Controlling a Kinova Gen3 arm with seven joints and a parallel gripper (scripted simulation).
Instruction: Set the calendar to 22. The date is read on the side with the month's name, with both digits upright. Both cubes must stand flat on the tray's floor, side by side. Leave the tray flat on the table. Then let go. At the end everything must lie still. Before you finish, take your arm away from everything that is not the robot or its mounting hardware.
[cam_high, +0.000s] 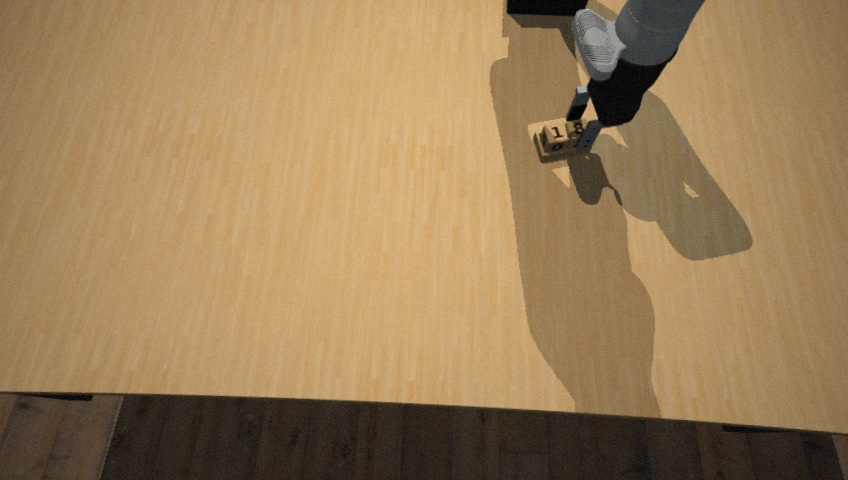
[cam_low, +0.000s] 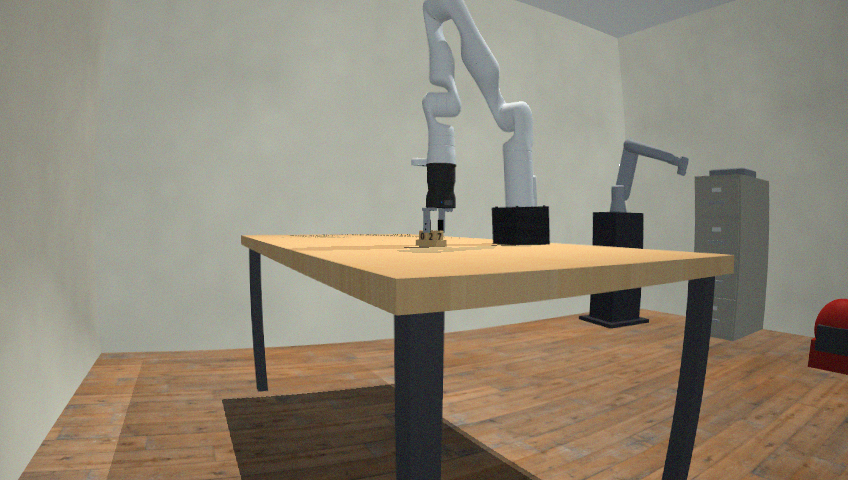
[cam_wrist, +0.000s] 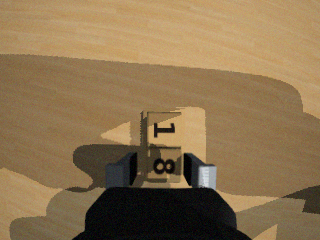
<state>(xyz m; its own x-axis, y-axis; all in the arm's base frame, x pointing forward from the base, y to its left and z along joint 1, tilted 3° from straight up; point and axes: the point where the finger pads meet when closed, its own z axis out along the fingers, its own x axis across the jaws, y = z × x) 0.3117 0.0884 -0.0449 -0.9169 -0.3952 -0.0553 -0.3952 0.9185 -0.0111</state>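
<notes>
Right now the wooden number cube is 30 mm below my hand. Round my hand: wooden calendar tray (40 mm below, 20 mm to the right).
</notes>
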